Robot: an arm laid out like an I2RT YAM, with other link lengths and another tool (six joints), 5 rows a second.
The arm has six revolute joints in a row. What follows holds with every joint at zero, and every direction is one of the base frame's. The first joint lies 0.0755 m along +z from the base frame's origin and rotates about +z. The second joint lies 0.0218 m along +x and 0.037 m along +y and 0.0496 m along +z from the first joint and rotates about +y. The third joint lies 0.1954 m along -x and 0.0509 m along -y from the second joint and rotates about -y. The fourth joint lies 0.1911 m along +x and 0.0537 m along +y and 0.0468 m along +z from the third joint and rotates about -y. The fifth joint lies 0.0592 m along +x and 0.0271 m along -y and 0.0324 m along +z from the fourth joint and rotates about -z. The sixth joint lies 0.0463 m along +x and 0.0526 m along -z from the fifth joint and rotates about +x. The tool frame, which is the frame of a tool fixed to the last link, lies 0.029 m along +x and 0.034 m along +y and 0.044 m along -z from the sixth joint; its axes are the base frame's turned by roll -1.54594, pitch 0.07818 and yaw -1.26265 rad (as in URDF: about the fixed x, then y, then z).
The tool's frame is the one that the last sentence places.
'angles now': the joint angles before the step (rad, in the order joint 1, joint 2, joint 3, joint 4, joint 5, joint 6). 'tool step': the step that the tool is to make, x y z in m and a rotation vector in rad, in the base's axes. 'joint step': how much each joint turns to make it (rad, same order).
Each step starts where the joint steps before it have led.
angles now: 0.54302, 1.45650, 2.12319, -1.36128, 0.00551, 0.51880
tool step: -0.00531, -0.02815, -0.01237, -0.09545, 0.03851, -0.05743
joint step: -0.10718, -0.07365, -0.08462, -0.06717, 0.00741, -0.08235
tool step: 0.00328, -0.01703, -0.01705, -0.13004, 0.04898, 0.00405
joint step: -0.06903, -0.00053, -0.05577, -0.03776, 0.02369, -0.12199
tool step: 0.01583, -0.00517, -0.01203, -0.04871, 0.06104, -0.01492
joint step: -0.05246, 0.06217, -0.00897, -0.00110, -0.00324, -0.04528
